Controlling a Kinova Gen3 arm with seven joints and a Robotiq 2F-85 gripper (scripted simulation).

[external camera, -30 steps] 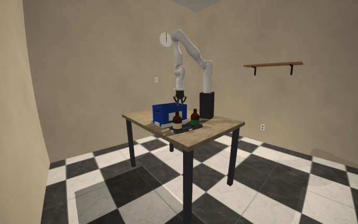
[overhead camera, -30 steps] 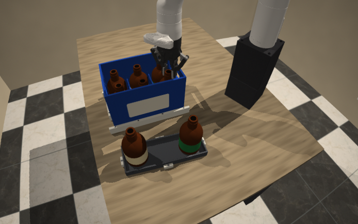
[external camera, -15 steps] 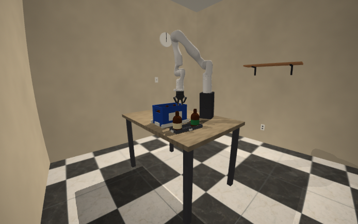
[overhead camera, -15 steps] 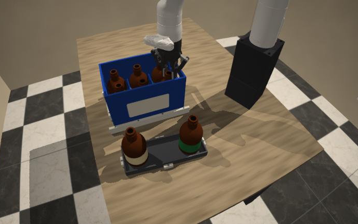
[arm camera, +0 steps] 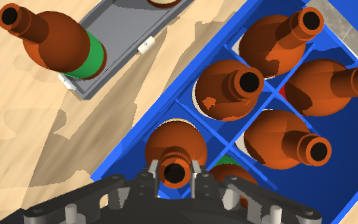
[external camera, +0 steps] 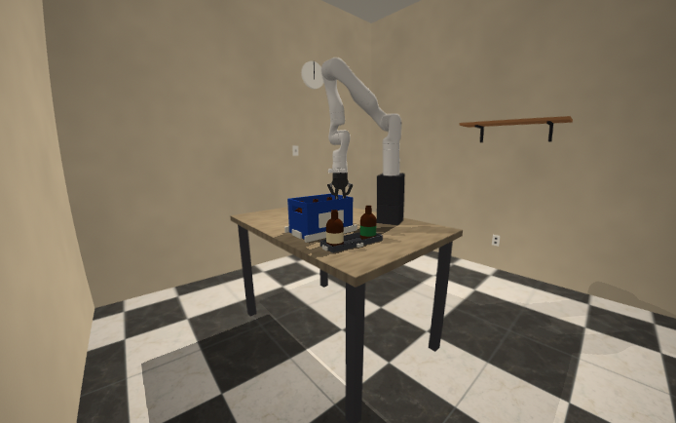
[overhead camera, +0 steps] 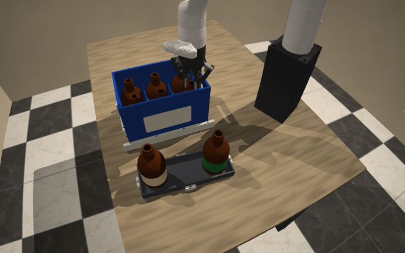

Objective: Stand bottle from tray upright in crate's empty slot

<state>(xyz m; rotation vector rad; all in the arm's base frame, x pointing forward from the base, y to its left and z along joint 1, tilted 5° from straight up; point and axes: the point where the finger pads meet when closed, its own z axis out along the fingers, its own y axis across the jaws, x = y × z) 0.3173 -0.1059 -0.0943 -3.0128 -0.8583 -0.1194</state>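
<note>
Now: the blue crate 90 mm ahead of my hand, 50 mm to the right of it and 80 mm below it. The rest, counted from my hand: dark grey tray (120 mm ahead, 180 mm to the left, 150 mm below).
</note>
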